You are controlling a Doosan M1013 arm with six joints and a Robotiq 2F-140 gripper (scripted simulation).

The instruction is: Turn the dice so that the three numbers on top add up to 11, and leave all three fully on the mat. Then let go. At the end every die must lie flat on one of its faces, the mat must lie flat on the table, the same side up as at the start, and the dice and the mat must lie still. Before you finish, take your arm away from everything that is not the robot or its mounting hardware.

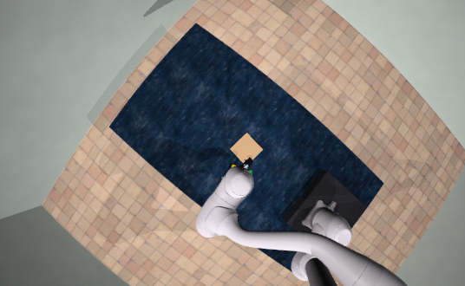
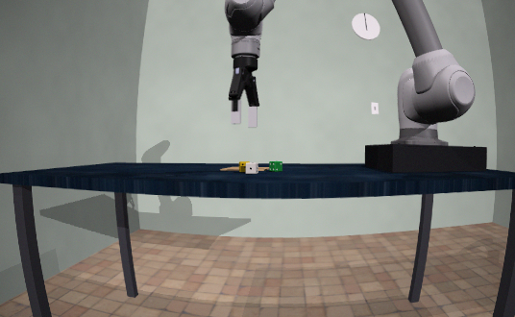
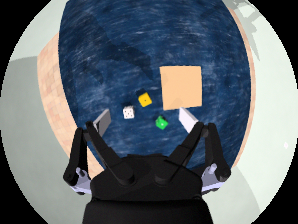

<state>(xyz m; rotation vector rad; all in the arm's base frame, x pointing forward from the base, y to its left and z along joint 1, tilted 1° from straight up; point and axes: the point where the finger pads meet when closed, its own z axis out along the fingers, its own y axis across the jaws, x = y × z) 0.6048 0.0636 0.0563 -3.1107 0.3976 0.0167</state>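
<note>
Right now the yellow die is 13 cm below my hand. Round my hand: white die: 13 cm below, 6 cm to the left, 2 cm behind; then green die: 13 cm below, 9 cm behind, 3 cm to the right; then tan mat: 14 cm below, 13 cm to the right.
</note>
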